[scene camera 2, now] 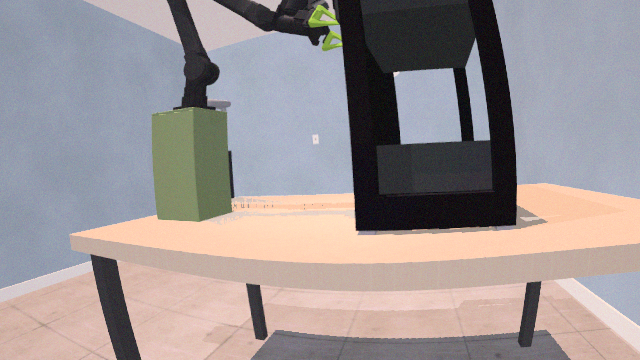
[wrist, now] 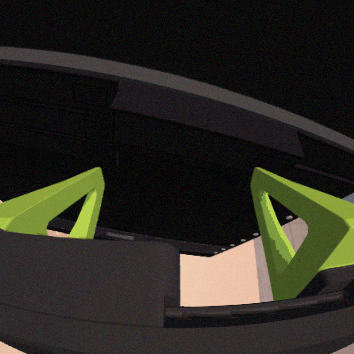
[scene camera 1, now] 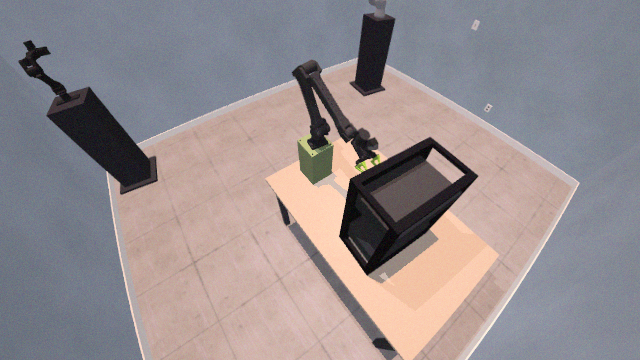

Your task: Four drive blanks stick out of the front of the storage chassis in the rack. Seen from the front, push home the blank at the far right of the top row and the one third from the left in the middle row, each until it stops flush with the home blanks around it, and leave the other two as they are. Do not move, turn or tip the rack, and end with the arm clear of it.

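Where they show: gripper, between the fingertips: (wrist: pixel 176 175); arm's base, origin of its link: (scene camera 2: pixel 194 112) (scene camera 1: pixel 317 142).
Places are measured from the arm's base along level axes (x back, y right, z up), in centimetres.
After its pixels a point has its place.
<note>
The black rack (scene camera 1: pixel 372 252) {y 4.6, x -74.7, z -16.2 cm} (scene camera 2: pixel 368 165) {y 11.9, x -55.9, z -19.6 cm} stands upright on the table. The storage chassis (scene camera 2: pixel 420 35) {y -6.5, x -66.7, z 10.6 cm} shows from the side as a dark box high in the rack. In the wrist view the front of the rack and chassis is very dark, and single drive blanks cannot be told apart; in both scene views the front faces away. My gripper (scene camera 1: pixel 369 164) {y -8.4, x -47.2, z 15.4 cm} (scene camera 2: pixel 334 32) {y -8.4, x -47.2, z 15.4 cm} (wrist: pixel 176 175) {y -8.4, x -47.2, z 15.4 cm} is open, its two green fingers wide apart with nothing between them. It is at the rack's front side, at upper height. Whether a fingertip touches anything cannot be told.
The arm stands on a green pedestal (scene camera 1: pixel 315 167) {y 6.1, x -8.7, z -13.1 cm} (scene camera 2: pixel 175 165) {y 9.7, x -1.8, z -16.2 cm} on the wooden table (scene camera 1: pixel 310 210) {y 19.8, x -27.5, z -31.7 cm} (scene camera 2: pixel 280 240) {y 18.2, x -41.3, z -31.7 cm}, in front of the rack. A second dark box (scene camera 2: pixel 435 167) {y 7.5, x -67.3, z -20.6 cm} sits low in the rack. Two black columns (scene camera 1: pixel 100 135) (scene camera 1: pixel 374 52) with other arms stand on the floor away from the table.
</note>
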